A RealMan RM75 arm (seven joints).
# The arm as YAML. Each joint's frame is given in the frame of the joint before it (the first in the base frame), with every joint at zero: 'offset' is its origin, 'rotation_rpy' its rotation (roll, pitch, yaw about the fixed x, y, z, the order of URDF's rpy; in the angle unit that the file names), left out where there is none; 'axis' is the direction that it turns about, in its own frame. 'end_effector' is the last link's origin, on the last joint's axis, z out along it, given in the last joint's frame.
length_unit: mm
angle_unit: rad
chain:
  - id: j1
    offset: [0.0, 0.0, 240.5]
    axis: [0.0, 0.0, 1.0]
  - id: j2
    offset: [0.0, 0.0, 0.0]
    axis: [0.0, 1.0, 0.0]
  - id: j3
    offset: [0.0, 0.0, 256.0]
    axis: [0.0, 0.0, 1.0]
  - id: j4
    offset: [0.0, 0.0, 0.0]
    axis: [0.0, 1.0, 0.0]
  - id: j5
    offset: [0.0, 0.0, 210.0]
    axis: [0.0, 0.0, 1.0]
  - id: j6
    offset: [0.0, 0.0, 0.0]
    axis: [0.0, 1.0, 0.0]
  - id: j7
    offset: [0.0, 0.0, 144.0]
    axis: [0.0, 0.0, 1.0]
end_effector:
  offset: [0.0, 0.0, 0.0]
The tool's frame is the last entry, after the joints.
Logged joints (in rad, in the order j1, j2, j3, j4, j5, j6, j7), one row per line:
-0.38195 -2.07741 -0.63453 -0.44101 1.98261 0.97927 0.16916
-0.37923 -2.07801 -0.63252 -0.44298 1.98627 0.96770 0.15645
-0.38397 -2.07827 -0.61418 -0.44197 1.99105 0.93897 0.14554
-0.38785 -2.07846 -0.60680 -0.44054 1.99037 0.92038 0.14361
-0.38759 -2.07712 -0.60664 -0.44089 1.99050 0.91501 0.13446
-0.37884 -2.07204 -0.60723 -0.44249 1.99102 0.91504 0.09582
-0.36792 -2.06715 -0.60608 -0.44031 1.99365 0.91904 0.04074
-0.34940 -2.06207 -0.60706 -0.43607 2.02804 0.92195 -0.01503
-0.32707 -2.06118 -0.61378 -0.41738 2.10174 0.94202 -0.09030
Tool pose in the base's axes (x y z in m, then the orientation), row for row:
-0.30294 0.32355 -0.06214 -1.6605 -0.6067 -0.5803
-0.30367 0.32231 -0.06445 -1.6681 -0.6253 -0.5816
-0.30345 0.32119 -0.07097 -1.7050 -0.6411 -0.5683
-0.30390 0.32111 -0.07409 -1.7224 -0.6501 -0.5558
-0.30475 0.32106 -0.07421 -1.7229 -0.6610 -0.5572
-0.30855 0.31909 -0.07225 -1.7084 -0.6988 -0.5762
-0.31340 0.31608 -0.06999 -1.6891 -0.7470 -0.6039
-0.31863 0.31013 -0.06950 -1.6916 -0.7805 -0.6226
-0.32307 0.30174 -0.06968 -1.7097 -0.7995 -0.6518
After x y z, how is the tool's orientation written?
As a rotation vector, in radians.
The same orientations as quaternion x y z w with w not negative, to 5 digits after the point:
-0.71556 -0.26145 -0.25007 0.59757
-0.71725 -0.26887 -0.25008 0.59221
-0.72893 -0.27409 -0.24296 0.57837
-0.73450 -0.27723 -0.23701 0.57226
-0.73414 -0.28166 -0.23743 0.57039
-0.72721 -0.29746 -0.24527 0.56792
-0.71781 -0.31745 -0.25664 0.56401
-0.71624 -0.33047 -0.26361 0.55525
-0.71975 -0.33657 -0.27439 0.54166

